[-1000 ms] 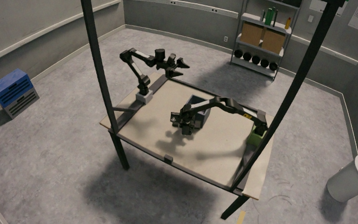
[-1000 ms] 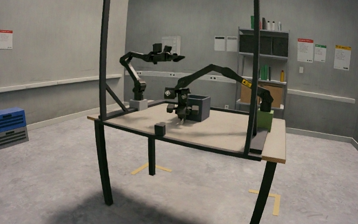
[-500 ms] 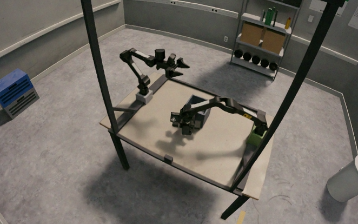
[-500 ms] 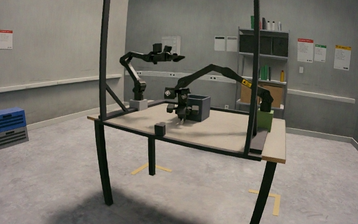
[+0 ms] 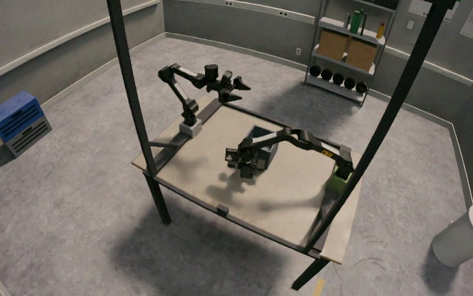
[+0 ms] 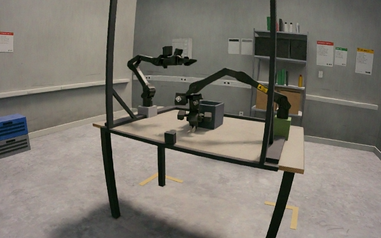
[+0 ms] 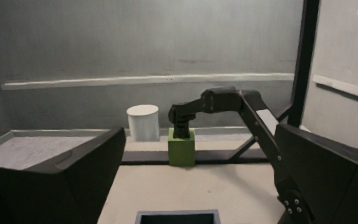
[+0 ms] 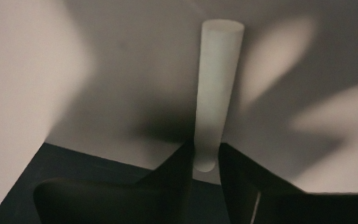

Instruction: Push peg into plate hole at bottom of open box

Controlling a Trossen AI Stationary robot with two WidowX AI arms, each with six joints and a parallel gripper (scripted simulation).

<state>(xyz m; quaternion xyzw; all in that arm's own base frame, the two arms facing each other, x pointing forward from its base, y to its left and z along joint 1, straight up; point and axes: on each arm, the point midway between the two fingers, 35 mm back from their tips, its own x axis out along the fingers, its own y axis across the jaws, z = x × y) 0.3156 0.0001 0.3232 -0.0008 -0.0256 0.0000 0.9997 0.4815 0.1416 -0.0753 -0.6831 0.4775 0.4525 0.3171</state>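
Right now the peg is 30 mm below my right hand, 20 mm behind it and 10 mm to the right of it.
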